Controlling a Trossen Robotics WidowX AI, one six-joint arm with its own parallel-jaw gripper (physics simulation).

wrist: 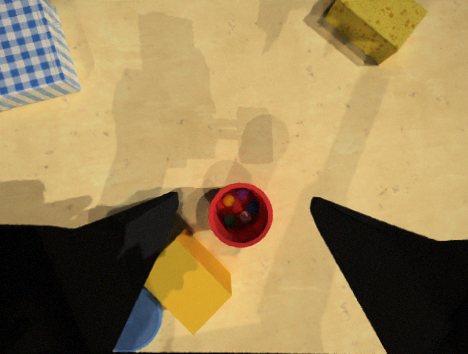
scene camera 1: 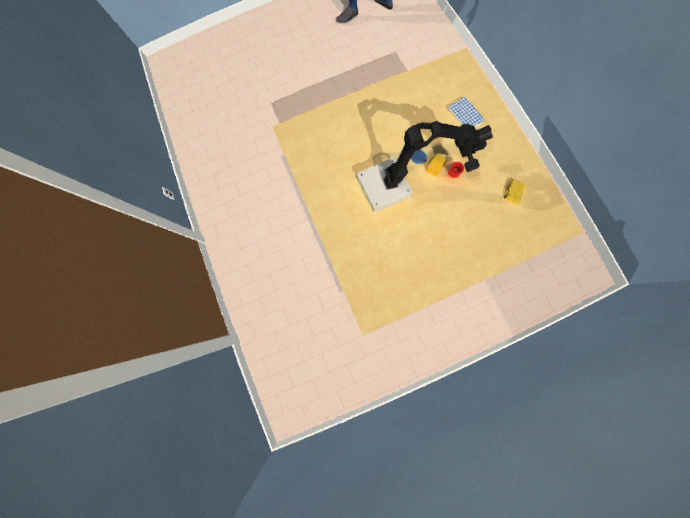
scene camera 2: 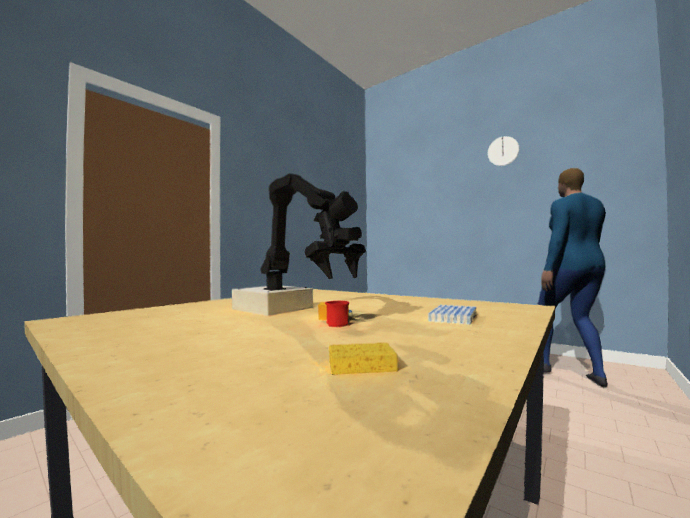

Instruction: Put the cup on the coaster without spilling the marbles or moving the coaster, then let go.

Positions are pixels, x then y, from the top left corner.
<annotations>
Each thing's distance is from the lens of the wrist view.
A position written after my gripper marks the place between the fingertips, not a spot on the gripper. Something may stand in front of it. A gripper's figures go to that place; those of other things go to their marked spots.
my gripper (wrist: 245,200): 11 cm
orange block (wrist: 186,278): 23 cm
red cup (wrist: 241,235): 22 cm
</annotations>
